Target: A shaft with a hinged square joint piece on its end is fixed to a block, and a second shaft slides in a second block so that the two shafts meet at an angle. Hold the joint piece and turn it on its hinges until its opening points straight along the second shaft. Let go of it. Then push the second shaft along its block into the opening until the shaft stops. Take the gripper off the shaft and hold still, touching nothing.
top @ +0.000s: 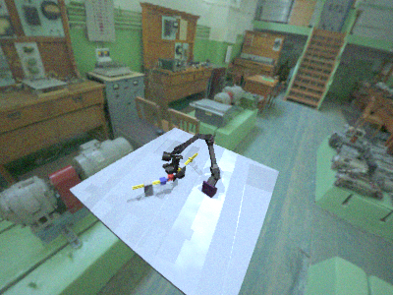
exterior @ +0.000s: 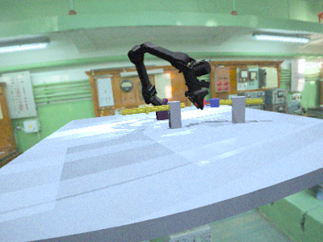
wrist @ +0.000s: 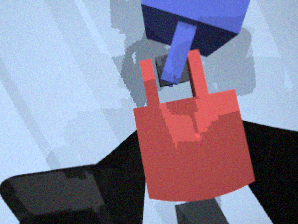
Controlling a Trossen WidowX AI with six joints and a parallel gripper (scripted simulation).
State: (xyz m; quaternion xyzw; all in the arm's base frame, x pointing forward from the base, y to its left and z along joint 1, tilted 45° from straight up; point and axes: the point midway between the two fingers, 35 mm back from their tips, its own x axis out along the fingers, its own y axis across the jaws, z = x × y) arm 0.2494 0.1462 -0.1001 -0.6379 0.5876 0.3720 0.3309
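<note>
Now: gripper tip 10 mm to the right of the red joint piece and 30 mm below it.
</note>
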